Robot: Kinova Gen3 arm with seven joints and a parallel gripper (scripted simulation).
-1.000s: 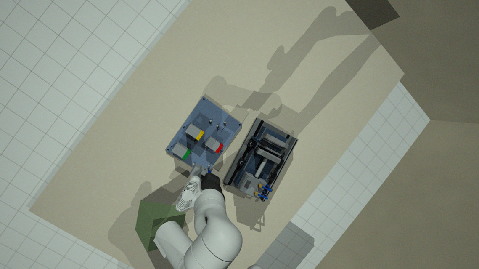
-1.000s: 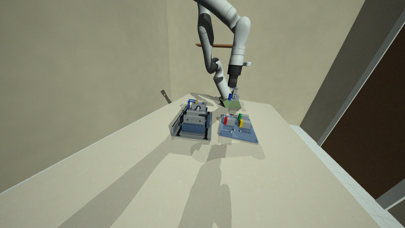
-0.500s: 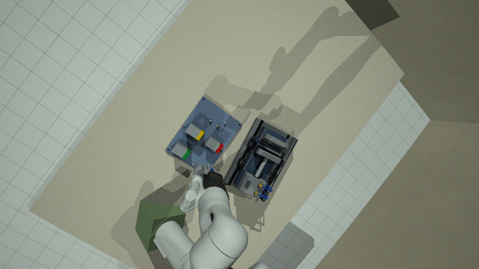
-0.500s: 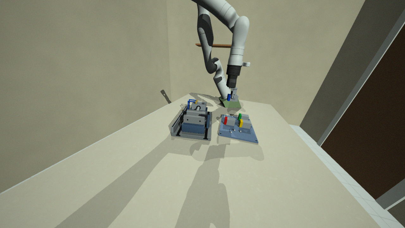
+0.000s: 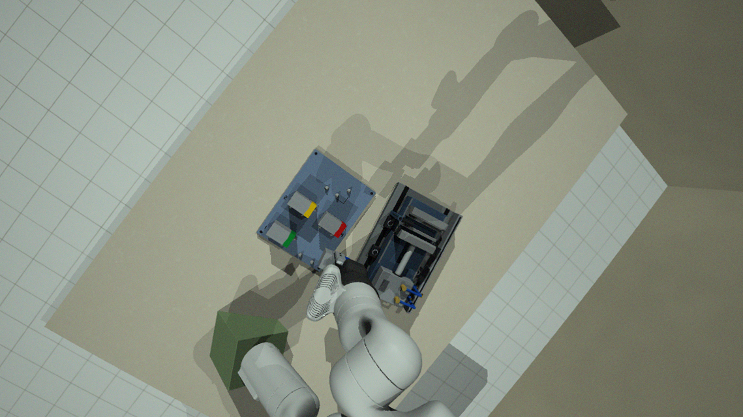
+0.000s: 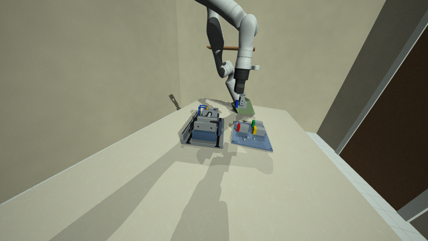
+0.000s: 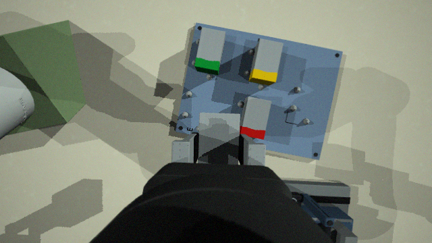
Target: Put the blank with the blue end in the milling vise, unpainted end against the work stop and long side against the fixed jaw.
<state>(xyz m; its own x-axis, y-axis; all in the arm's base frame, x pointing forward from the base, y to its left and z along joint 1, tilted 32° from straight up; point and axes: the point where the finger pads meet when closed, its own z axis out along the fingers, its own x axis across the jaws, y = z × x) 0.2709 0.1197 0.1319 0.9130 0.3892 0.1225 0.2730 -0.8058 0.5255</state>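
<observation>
My hand is 16 cm short of the moving jaw, 13 cm to the left of it and 9 cm above it. Round my hand: blue-ended blank (2 cm below); red-ended blank (5 cm ahead, 4 cm to the left, 14 cm below); blue plate (4 cm ahead, 8 cm to the left, 16 cm below).
</observation>
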